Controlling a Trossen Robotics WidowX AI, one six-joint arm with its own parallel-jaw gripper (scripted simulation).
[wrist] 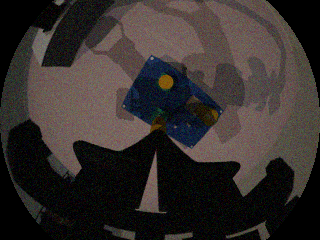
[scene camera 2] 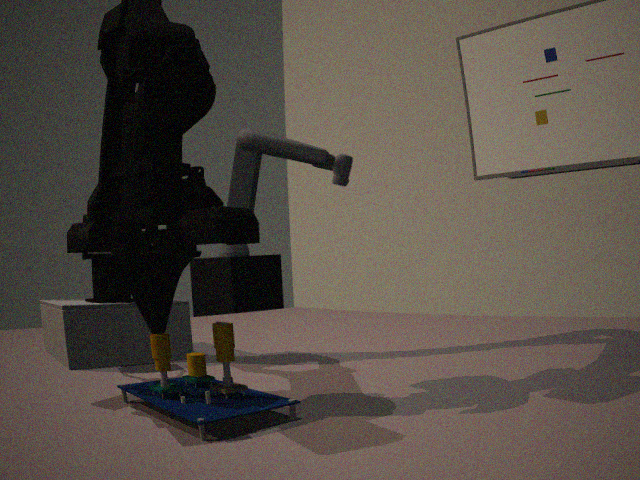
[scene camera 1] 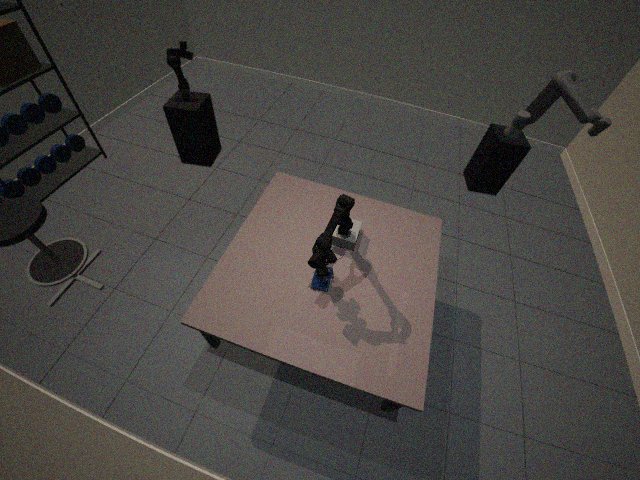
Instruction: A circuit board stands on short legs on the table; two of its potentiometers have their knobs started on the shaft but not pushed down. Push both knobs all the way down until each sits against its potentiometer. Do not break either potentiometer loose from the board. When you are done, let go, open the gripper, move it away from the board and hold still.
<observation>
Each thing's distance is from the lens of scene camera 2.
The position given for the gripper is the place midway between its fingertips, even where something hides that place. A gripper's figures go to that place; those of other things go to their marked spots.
gripper (scene camera 2: pixel 158 333): 51 cm
knob (scene camera 2: pixel 224 342): 50 cm
</observation>
